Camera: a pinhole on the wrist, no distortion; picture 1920 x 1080 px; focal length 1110.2 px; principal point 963.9 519.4 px. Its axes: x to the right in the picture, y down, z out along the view. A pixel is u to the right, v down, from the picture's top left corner.
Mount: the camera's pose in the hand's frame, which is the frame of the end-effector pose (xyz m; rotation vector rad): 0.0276 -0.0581 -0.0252 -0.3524 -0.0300 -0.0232
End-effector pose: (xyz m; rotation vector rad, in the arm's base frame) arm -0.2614 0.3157 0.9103 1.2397 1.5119 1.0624
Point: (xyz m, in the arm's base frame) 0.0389 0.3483 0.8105
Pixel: 943 236
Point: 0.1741 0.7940 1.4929
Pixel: outside the picture
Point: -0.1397 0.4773 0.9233
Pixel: 1698 907
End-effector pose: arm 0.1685 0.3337 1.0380 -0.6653 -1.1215 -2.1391
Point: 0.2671 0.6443 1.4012
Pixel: 1119 534
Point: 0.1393 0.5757 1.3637
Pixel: 1387 423
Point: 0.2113 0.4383 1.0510
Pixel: 360 525
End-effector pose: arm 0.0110 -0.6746 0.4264 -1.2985 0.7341 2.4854
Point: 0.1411 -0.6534 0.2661
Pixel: behind the camera
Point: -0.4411 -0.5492 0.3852
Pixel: 1720 517
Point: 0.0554 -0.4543 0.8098
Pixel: outside the picture
